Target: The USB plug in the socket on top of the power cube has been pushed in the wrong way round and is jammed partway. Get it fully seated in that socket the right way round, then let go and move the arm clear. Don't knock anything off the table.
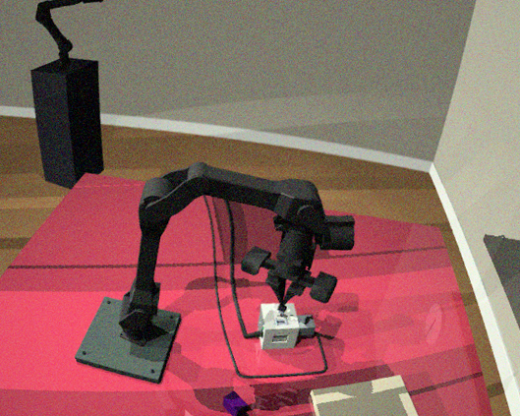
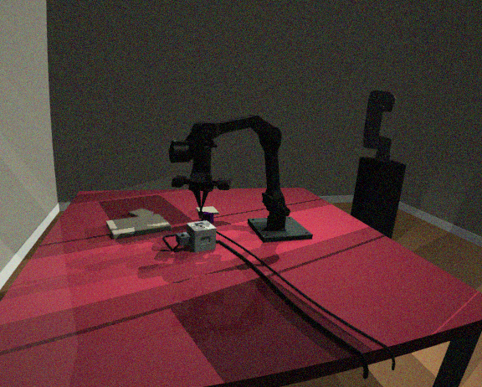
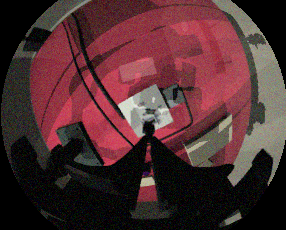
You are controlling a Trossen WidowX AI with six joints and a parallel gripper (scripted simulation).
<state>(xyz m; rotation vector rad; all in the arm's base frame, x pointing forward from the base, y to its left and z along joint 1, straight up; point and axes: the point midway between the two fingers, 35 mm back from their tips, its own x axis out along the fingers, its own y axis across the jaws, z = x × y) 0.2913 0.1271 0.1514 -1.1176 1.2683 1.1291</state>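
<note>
My gripper tip is 2 cm above the dark USB plug. From my gripper tip the other things lie so: purple block: 2 cm behind, 21 cm to the right, 12 cm below; then cream pad: 25 cm ahead, 13 cm to the right, 13 cm below.
</note>
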